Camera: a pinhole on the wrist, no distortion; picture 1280 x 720 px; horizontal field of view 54.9 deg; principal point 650.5 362.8 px. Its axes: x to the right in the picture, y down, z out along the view. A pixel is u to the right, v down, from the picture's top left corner.
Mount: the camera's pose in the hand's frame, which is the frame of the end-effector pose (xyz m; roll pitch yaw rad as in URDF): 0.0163 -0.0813 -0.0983 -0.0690 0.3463 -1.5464
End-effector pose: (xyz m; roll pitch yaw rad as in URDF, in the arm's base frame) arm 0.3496 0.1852 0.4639 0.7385 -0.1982 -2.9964
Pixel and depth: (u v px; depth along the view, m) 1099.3 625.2 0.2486
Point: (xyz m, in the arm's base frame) 0.2077 0.4181 0.3913
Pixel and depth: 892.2 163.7 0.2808
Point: 0.3077 0.4525 0.4194
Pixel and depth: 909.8 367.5 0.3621
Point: 0.2482 0.5224 0.4481
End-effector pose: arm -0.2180 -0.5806 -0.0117 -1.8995 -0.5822 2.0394
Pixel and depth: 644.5 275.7 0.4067
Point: -0.5010 -0.7763 0.0938
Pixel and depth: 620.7 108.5 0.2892
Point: -0.3851 -0.7513 0.0667
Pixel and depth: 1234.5 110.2 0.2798
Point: -0.3416 -0.8107 0.1857
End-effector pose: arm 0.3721 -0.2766 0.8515 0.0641 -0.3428 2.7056
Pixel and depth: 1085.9 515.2 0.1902
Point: 0.4262 -0.0695 0.9103
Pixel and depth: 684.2 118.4 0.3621
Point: 0.5625 -0.1103 1.0575
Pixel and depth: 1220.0 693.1 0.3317
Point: 0.4429 0.0680 1.0223
